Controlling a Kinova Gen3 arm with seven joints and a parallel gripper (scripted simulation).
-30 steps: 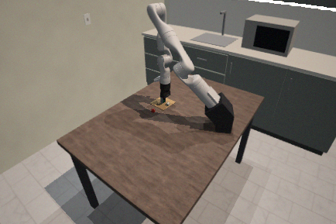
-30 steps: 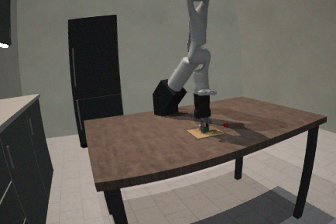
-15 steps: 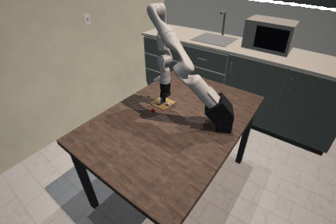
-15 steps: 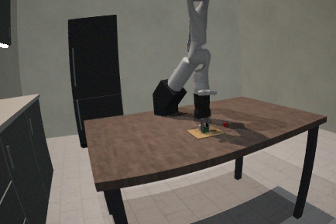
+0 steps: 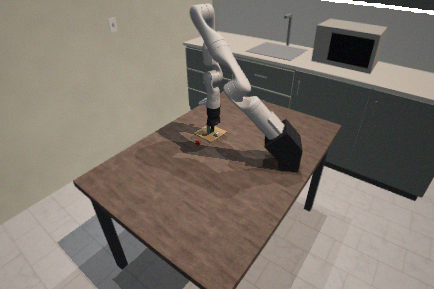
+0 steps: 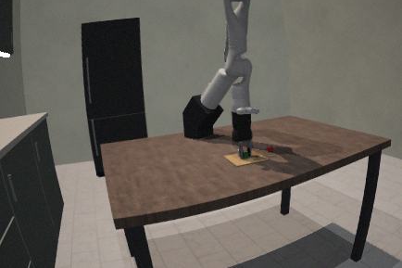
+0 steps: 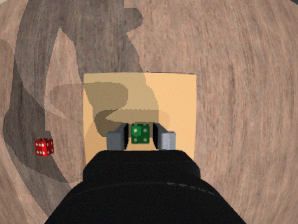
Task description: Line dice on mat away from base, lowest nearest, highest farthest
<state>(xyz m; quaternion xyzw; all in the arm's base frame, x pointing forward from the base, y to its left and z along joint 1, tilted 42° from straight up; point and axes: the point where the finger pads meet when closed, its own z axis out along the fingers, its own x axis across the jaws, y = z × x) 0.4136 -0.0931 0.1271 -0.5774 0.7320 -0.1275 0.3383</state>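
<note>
Right now the green die is 10 mm below my hand. From my hand the other things lie so: red die (130 mm to the left, 20 mm below); then white die (50 mm behind, 10 mm to the left, 10 mm below); then tan mat (20 mm below).
</note>
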